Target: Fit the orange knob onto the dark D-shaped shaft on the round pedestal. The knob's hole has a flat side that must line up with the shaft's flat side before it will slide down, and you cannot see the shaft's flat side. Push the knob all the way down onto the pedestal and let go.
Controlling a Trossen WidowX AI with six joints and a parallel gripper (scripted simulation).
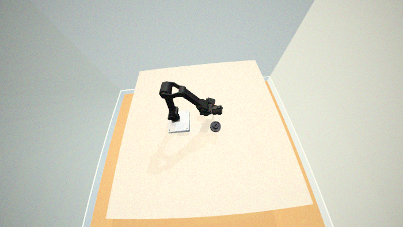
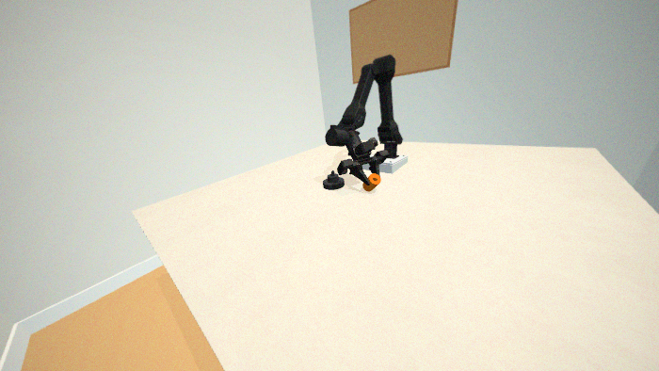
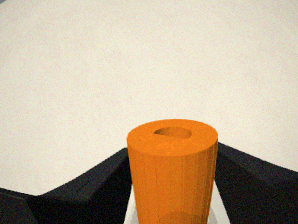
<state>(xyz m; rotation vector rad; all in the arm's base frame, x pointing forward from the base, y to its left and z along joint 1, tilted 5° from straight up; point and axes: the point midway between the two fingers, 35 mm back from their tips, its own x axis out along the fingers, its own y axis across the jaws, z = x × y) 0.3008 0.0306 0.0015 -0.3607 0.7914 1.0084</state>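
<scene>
Now: gripper tip 20 mm to the left of the orange knob and 10 mm past it. From my gripper tip the other things lie so: dark round pedestal (170 mm to the right, 10 mm below, 10 mm behind).
</scene>
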